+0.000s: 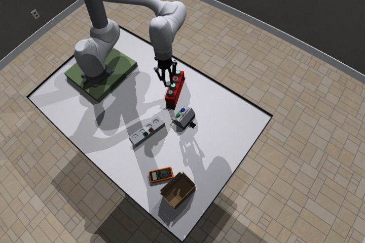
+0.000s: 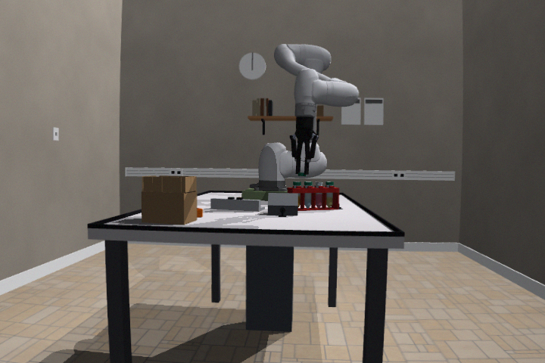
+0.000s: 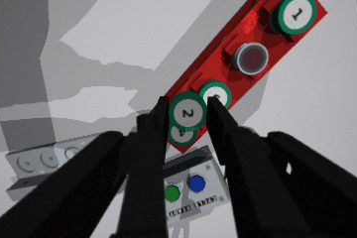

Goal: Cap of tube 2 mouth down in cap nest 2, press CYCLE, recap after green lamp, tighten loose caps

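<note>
My gripper is now 150 mm short of the blue key, 120 mm above it and 50 mm to the left of it. Also, from my hand: orange multimeter: 420 mm to the right, 300 mm ahead, 170 mm below; then grey key housing: 170 mm ahead, 130 mm below, 70 mm to the right; then green key: 150 mm ahead, 120 mm below, 90 mm to the right.
</note>
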